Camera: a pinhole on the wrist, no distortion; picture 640 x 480 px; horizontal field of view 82.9 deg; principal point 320.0 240.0 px. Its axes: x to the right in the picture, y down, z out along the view. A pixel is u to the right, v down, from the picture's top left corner.
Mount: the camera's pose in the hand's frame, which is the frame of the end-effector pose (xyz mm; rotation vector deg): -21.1 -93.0 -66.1 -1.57 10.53 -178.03
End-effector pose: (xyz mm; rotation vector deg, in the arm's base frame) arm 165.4 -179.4 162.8 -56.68 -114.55 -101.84
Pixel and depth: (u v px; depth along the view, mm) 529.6 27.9 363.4
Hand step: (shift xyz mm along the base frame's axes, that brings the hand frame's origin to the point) 283.7 240.1 -155.1
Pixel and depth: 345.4 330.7 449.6
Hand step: -57.5 337.6 -293.7
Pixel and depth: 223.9 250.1 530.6
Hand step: -100.6 474.1 -134.7
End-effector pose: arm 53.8 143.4 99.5 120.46 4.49 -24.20
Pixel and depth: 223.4 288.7 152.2
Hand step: -29.0 -0.4 -152.6
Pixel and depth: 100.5 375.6 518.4
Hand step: 102.4 -201.7 -578.3
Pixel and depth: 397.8 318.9 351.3
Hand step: -202.4 -104.3 -276.6
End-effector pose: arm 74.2 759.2 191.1 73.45 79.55 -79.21
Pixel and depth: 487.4 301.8 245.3
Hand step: -159.8 -171.7 140.3
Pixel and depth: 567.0 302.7 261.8
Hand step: -156.8 -195.9 203.0
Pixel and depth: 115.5 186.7 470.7
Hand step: -167.0 -360.7 -273.2
